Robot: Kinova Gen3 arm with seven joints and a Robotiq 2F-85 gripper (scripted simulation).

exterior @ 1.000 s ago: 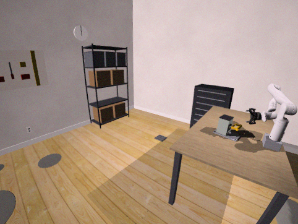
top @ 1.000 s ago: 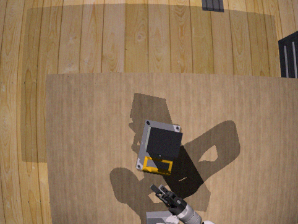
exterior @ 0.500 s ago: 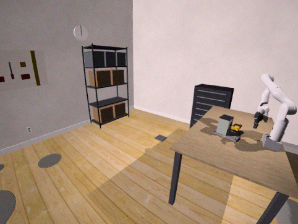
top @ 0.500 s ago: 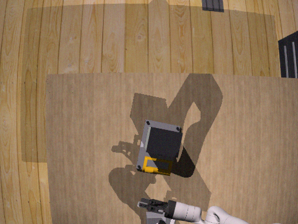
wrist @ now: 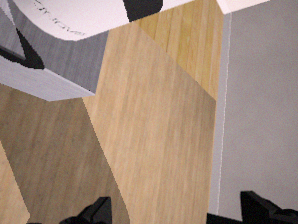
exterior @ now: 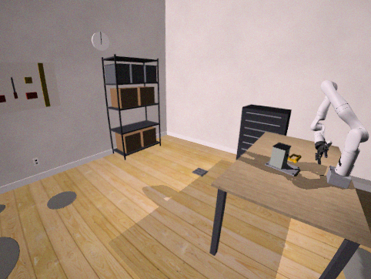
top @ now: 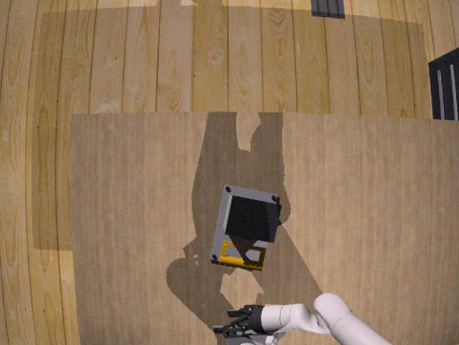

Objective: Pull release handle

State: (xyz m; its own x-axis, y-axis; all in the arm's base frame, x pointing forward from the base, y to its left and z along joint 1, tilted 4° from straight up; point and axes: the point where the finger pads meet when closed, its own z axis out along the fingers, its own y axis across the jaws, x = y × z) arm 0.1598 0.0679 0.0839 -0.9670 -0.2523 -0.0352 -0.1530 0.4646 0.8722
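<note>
My hand is 25 cm short of the grey base plate, 9 cm to the left of it and 16 cm above it.
</note>
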